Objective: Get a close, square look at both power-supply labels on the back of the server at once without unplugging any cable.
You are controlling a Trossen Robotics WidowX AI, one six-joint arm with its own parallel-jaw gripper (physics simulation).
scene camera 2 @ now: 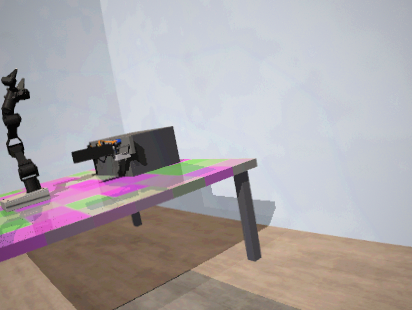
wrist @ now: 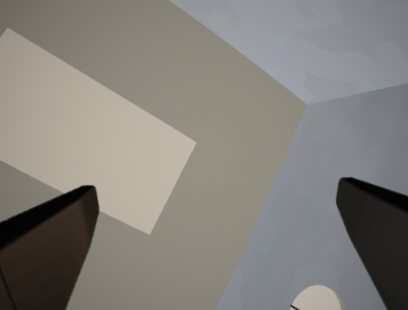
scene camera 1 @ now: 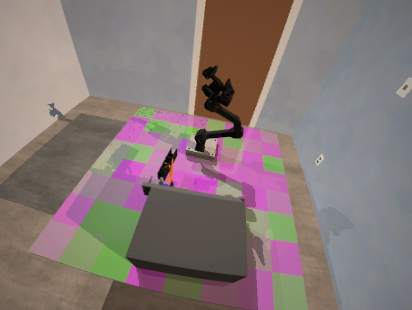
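Where they show: gripper, between the fingertips: (scene camera 2: 20, 73) (wrist: 218, 194) (scene camera 1: 222, 71); arm's base, origin of its link: (scene camera 2: 33, 190) (scene camera 1: 199, 148).
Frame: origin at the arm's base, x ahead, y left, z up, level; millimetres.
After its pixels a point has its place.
The server (scene camera 1: 192, 230) @(x 633, y 84, z 159 mm) (scene camera 2: 156, 147) @(x 645, y -135, z 65 mm), a dark grey box, stands on the table. Its back side faces the arm's base. A black arm-like part (scene camera 1: 167, 166) @(x 342, y -117, z 152 mm) (scene camera 2: 91, 153) @(x 277, y -150, z 117 mm) with orange cables (scene camera 1: 171, 171) @(x 340, y -97, z 114 mm) (scene camera 2: 103, 143) and a blue piece sticks out from one end of that side. The power-supply labels cannot be made out in the scene views, and the server does not show in the wrist view. My gripper (scene camera 1: 220, 78) @(x 68, y 59, z 572 mm) (scene camera 2: 19, 77) @(x 68, y 59, z 572 mm) (wrist: 218, 194) @(x 68, y 59, z 572 mm) is open and empty, raised high above the table beyond the server's back. It points upward, toward the ceiling and walls.
The arm's pale base plate (scene camera 1: 209, 155) @(x 47, y 79, z -3 mm) (scene camera 2: 25, 199) @(x -62, y -92, z -16 mm) sits on the pink and green checked table (scene camera 1: 107, 218) @(x 611, y -361, z -47 mm) (scene camera 2: 150, 186) @(x 367, y -496, z -48 mm), a short way from the server's back. A brown door (scene camera 1: 240, 40) is behind the arm. The protruding black part reaches into the space between server and base.
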